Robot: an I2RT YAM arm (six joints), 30 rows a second.
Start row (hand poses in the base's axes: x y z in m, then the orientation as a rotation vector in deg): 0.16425 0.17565 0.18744 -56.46 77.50 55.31
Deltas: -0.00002 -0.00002 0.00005 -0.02 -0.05 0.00; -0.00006 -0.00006 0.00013 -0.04 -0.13 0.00; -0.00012 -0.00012 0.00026 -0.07 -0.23 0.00; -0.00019 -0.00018 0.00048 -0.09 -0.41 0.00; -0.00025 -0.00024 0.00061 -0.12 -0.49 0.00; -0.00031 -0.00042 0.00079 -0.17 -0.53 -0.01; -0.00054 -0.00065 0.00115 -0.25 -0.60 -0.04; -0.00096 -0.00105 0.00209 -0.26 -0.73 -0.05; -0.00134 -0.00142 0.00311 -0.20 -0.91 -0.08; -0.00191 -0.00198 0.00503 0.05 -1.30 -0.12; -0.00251 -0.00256 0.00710 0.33 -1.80 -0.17; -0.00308 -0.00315 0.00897 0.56 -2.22 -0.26
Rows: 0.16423 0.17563 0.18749 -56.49 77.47 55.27; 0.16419 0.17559 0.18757 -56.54 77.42 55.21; 0.16413 0.17553 0.18770 -56.60 77.35 55.13; 0.16406 0.17547 0.18792 -56.68 77.21 55.01; 0.16400 0.17541 0.18805 -56.73 77.16 54.94; 0.16394 0.17523 0.18823 -56.77 77.17 54.88; 0.16371 0.17500 0.18859 -56.84 77.17 54.77; 0.16329 0.17460 0.18953 -56.88 77.07 54.67; 0.16291 0.17423 0.19055 -56.88 76.89 54.58; 0.16234 0.17367 0.19247 -56.80 76.43 54.46; 0.16174 0.17309 0.19454 -56.73 75.87 54.28; 0.16117 0.17250 0.19641 -56.64 75.42 54.09
